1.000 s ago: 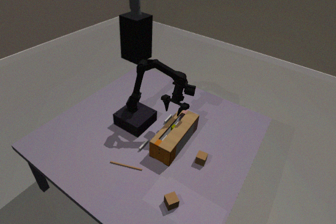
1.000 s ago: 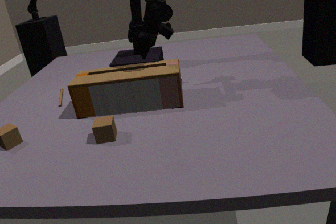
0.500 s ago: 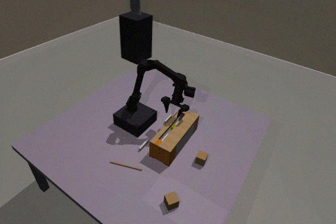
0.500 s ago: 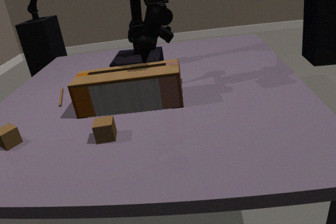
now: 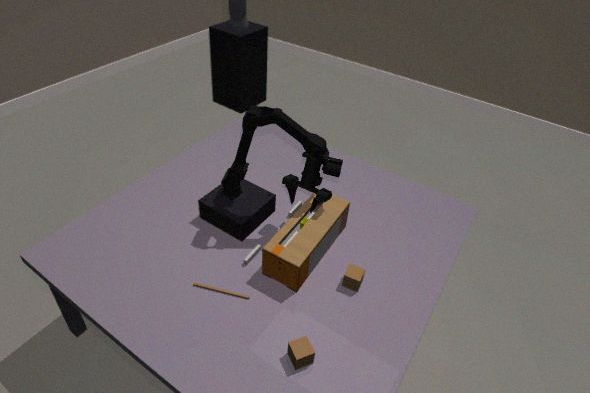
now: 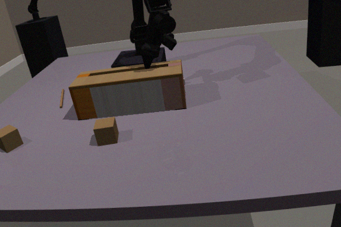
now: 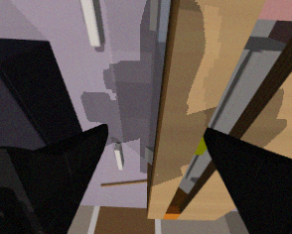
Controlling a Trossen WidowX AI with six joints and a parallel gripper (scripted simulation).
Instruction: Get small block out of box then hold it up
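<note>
The small yellow block lies 50 mm ahead of my gripper tip, 40 mm to the right of it and 30 mm below it. Also, from my gripper tip: thin wooden stick: 400 mm to the right, 110 mm below, 40 mm behind; then long tan box: 70 mm to the right, 60 mm below, 40 mm ahead.
</note>
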